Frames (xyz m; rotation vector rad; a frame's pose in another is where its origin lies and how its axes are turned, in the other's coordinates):
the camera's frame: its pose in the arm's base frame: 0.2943 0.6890 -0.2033 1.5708 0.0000 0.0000
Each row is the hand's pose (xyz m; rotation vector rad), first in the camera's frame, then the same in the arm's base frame.
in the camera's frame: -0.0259 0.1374 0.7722 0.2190 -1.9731 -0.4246
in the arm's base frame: 0.2684 -0.0832 -0.0659 1.1575 -1.2113 -1.8755
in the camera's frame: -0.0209 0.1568 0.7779 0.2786 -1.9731 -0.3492
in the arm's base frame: 0.2734 -0.0889 -0.0465 1.2195 -1.2818 -1.8331
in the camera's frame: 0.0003 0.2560 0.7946 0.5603 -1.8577 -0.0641
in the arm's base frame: 0.2946 -0.1056 0.0527 1.5612 -1.4826 -1.5885
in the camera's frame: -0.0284 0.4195 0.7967 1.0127 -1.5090 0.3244
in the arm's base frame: 0.2659 -0.1077 0.2162 2.1540 -1.6389 -1.0589
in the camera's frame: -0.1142 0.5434 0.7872 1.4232 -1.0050 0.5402
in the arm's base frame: 0.1801 -0.0982 0.3401 -2.7244 1.4848 0.4466
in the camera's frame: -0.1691 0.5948 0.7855 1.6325 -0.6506 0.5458
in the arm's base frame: 0.1252 -0.0965 0.3915 -2.7892 1.1001 0.0964
